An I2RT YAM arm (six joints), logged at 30 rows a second.
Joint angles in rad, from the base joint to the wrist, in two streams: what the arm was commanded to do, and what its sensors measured. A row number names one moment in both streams.
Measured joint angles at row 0:
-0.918 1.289 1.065 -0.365 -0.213 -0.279
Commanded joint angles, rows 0 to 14:
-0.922 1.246 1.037 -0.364 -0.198 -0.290
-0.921 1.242 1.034 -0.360 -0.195 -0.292
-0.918 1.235 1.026 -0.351 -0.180 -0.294
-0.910 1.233 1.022 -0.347 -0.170 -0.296
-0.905 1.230 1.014 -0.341 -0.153 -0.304
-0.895 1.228 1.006 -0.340 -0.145 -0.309
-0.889 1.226 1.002 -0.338 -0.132 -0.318
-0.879 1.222 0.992 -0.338 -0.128 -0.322
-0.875 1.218 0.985 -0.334 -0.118 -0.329
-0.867 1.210 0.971 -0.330 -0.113 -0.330
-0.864 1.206 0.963 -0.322 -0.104 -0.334
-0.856 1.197 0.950 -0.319 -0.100 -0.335
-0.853 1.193 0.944 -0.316 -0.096 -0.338
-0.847 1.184 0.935 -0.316 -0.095 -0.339
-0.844 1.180 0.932 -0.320 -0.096 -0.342
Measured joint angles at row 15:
-0.861 1.221 0.966 -0.328 -0.126 -0.321
